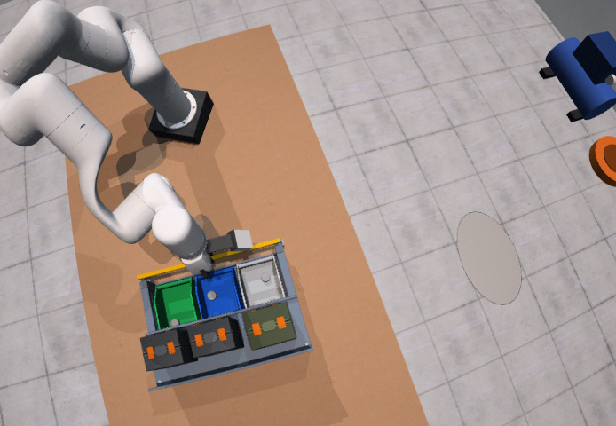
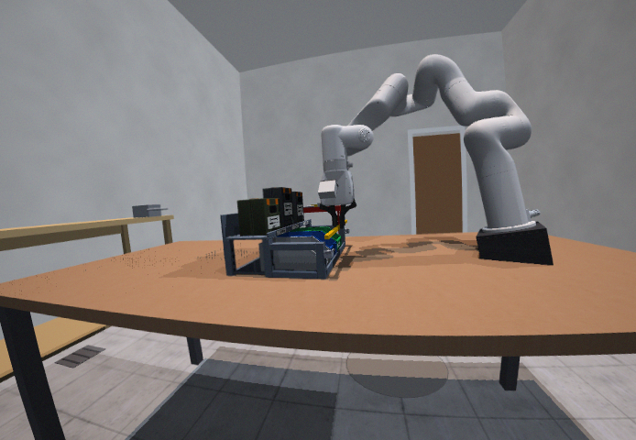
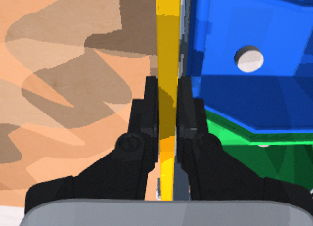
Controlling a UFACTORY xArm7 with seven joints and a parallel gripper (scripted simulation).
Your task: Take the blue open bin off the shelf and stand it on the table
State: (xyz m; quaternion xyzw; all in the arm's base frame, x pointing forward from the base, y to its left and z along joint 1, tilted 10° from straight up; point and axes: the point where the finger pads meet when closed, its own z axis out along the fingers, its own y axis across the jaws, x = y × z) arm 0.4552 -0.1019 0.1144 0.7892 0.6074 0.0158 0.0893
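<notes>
Right now the blue open bin is 100 mm ahead of my hand, 70 mm below it and 30 mm to the right of it. The rest, counted from my hand: green bin 140 mm to the right, 70 mm below, 70 mm ahead; then yellow bar 20 mm below; then grey bin 130 mm ahead, 80 mm to the left, 70 mm below.
</notes>
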